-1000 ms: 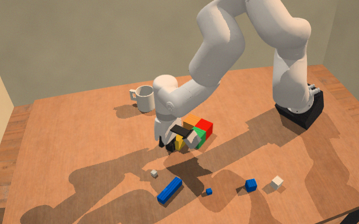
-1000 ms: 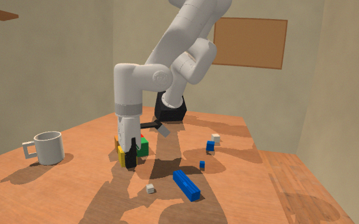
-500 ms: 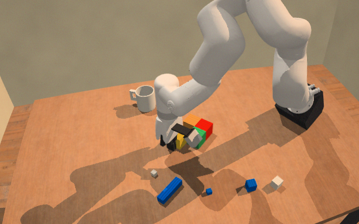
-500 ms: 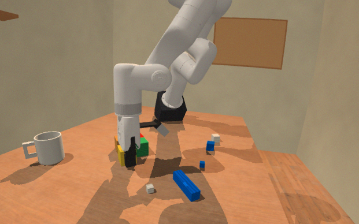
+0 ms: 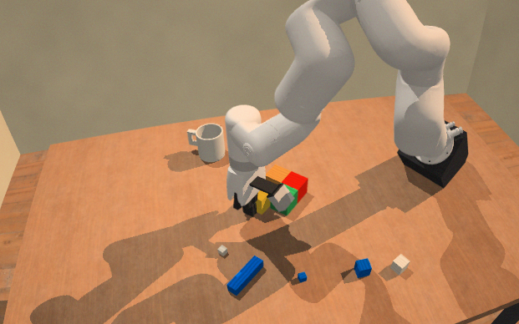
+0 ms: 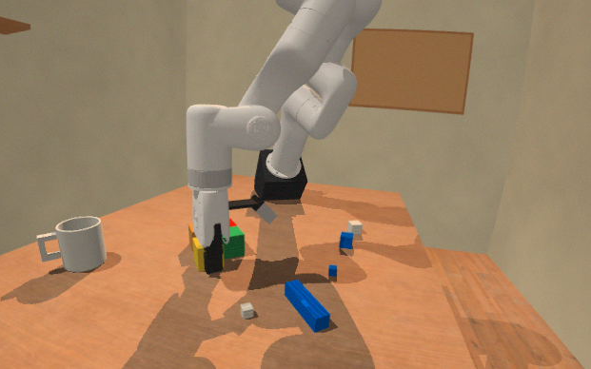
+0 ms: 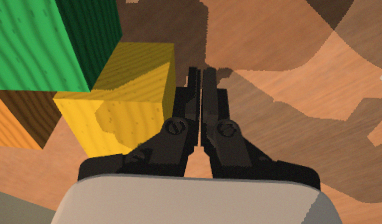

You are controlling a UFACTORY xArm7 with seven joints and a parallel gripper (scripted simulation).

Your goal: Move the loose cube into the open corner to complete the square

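Now: hand 90 mm past the green cube and 30 mm to the left of it. Also, from my hand: yellow cube: 40 mm to the right, 20 mm behind; red cube: 120 mm behind, 70 mm to the right; orange cube: 100 mm to the right, 70 mm behind.
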